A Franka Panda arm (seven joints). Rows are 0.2 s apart.
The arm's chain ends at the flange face. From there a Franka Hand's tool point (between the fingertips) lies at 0.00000 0.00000 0.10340 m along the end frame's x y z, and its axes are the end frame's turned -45 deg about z.
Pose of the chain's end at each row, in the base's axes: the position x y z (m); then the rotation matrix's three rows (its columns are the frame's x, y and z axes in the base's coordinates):
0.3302 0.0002 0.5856; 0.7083 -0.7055 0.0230; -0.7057 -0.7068 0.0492; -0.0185 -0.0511 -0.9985
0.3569 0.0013 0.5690; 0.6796 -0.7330 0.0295; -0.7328 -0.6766 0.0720; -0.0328 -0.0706 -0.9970
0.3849 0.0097 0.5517; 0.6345 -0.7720 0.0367; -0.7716 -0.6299 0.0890; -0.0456 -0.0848 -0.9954
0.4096 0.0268 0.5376; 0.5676 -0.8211 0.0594; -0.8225 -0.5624 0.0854; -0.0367 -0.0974 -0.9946
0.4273 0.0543 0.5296; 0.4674 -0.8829 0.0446; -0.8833 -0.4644 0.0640; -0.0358 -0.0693 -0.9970
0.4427 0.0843 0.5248; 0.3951 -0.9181 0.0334; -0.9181 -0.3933 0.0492; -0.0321 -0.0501 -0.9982
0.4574 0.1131 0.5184; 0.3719 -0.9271 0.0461; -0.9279 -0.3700 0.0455; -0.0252 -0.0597 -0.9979
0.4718 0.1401 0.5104; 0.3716 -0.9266 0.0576; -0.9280 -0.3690 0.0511; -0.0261 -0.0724 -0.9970
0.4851 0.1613 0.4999; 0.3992 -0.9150 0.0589; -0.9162 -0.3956 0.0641; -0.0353 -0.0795 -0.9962
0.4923 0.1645 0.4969; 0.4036 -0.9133 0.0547; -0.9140 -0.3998 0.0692; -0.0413 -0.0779 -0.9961
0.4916 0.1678 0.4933; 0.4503 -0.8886 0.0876; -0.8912 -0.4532 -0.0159; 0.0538 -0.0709 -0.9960
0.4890 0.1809 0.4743; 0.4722 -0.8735 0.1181; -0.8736 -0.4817 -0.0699; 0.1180 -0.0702 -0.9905
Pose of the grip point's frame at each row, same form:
0.3326 0.0053 0.4824; 0.9997 0.0020 0.0230; 0.0008 -0.9988 0.0492; 0.0231 -0.0492 -0.9985
0.3600 0.0087 0.4659; 0.9989 -0.0378 0.0295; -0.0397 -0.9966 0.0720; 0.0267 -0.0731 -0.9970
0.3887 0.0189 0.4488; 0.9945 -0.0972 0.0367; -0.1002 -0.9910 0.0890; 0.0277 -0.0922 -0.9954
0.4157 0.0356 0.4348; 0.9820 -0.1793 0.0594; -0.1839 -0.9793 0.0854; 0.0429 -0.0948 -0.9946
0.4319 0.0609 0.4265; 0.9548 -0.2938 0.0446; -0.2962 -0.9530 0.0640; 0.0237 -0.0743 -0.9970
0.4462 0.0894 0.4216; 0.9286 -0.3698 0.0334; -0.3711 -0.9273 0.0492; 0.0127 -0.0581 -0.9982
0.4622 0.1178 0.4152; 0.9185 -0.3926 0.0461; -0.3945 -0.9178 0.0455; 0.0244 -0.0600 -0.9979
0.4778 0.1454 0.4073; 0.9180 -0.3924 0.0576; -0.3953 -0.9171 0.0511; 0.0327 -0.0697 -0.9970
0.4912 0.1679 0.3969; 0.9293 -0.3647 0.0589; -0.3681 -0.9276 0.0641; 0.0313 -0.0812 -0.9962
0.4980 0.1717 0.3939; 0.9312 -0.3604 0.0547; -0.3636 -0.9290 0.0692; 0.0259 -0.0843 -0.9961
0.5007 0.1662 0.3903; 0.9467 -0.3099 0.0876; -0.3097 -0.9506 -0.0159; 0.0882 -0.0121 -0.9960
0.5012 0.1737 0.3719; 0.9516 -0.2838 0.1181; -0.2771 -0.9583 -0.0699; 0.1331 0.0338 -0.9905

